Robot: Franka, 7 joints.
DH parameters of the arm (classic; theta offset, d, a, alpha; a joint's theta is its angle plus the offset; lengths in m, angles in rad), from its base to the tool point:
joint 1: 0 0.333 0 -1.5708
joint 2: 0 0 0 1.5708
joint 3: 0 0.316 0.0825 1.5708
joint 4: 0 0 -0.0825 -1.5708
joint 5: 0 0.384 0 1.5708
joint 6: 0 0 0.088 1.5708
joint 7: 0 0.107 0 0
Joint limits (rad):
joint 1: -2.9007..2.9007
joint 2: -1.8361..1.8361
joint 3: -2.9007..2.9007
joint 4: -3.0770..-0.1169
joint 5: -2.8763..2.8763
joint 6: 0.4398..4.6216
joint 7: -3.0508..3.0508
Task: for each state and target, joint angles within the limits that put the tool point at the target. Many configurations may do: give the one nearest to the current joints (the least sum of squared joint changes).
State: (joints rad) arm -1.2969 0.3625 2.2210 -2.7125 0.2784 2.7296 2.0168
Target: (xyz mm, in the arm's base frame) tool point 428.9 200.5 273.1
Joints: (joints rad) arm -1.5678 -0.0957 2.0379 -2.5385 0.2824 2.7493 2.0168
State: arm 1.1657 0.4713 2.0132 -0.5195 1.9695 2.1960 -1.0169
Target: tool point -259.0 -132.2 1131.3
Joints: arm 1.3286 0.0154 2.1785 -0.6089 1.9518 2.1294 -1.0169
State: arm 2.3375 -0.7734 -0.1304 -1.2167 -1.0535 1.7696 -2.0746
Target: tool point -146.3 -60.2 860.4
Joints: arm 2.5031 -1.0949 0.4220 -1.8997 -0.8010 1.4540 -2.0746
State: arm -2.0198 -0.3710 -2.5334 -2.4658 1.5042 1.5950 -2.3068
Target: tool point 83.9 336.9 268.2
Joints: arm -2.3919 0.0381 -2.9007 -2.7143 1.3651 1.4389 -2.3068
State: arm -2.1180 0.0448 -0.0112 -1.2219 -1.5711 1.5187 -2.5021
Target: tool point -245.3 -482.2 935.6
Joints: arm -1.9714 0.1701 0.1070 -0.9285 -1.6774 1.8019 -2.5021
